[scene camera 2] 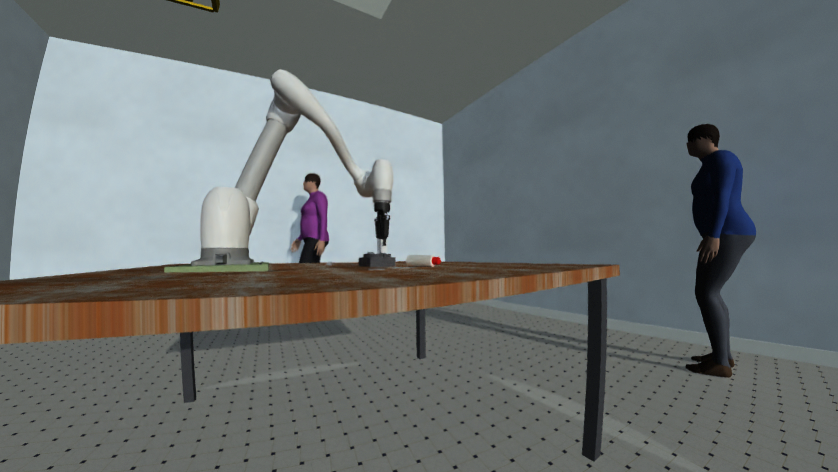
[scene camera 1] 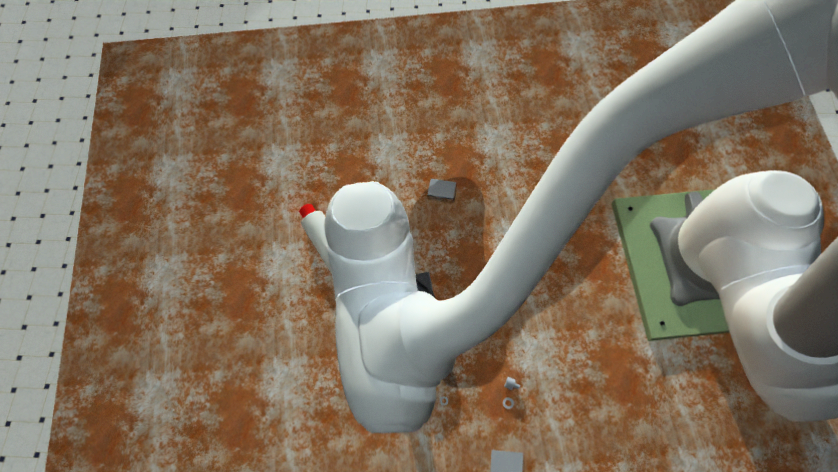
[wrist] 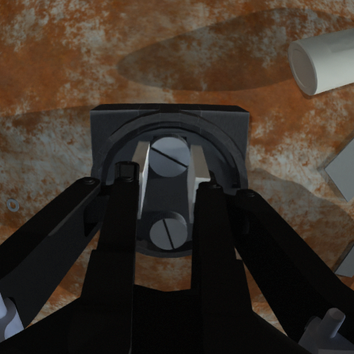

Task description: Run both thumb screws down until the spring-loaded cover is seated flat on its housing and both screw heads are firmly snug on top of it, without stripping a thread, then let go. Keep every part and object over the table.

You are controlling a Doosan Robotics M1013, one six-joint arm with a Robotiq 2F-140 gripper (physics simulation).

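Frame: origin at the arm's base, x ahead, y left, z up, level; millimetres.
Seen in the pictures: gripper, fingertip midpoint: [scene camera 2: 382,253]; arm's base, link origin: [scene camera 2: 225,264] [scene camera 1: 705,257].
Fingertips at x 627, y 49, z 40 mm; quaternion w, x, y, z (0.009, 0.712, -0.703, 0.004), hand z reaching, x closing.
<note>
Pixels of each thing's top centre, then the offset from my fingertips to it.
- dark housing, top centre: [scene camera 1: 402,306] [scene camera 2: 376,253] dx -27, dy -3, dz -2 mm
- white bottle, top centre: [scene camera 1: 321,231] [scene camera 2: 423,254] dx +118, dy -172, dz -8 mm
- small metal fitting, top centre: [scene camera 1: 513,383] dx -213, dy +152, dz -38 mm
The dark housing [scene camera 1: 423,282] [scene camera 2: 377,262] [wrist: 107,125] stands on the table, a square base with a round raised rim; the arm hides most of it in scene camera 1. The dark cover [wrist: 168,200] lies within the rim. Two round, slotted grey screw heads show on it in the wrist view: the upper thumb screw [wrist: 169,156], slot slanting down to the right, and the lower thumb screw [wrist: 168,234], slot steeper. My gripper [scene camera 2: 382,245] [wrist: 168,160] points down and is shut on the upper screw, a pale finger pad on each side. Seating and screw-head gaps cannot be judged.
A white bottle [scene camera 1: 316,230] [scene camera 2: 419,260] [wrist: 327,62] with a red cap lies near the housing. Grey blocks [scene camera 1: 441,189] [scene camera 1: 507,461] [wrist: 344,171], a small metal fitting [scene camera 1: 511,383] and rings lie around. The arm's green base plate [scene camera 1: 636,263] [scene camera 2: 216,268] is farther off. Two people stand beyond the table.
</note>
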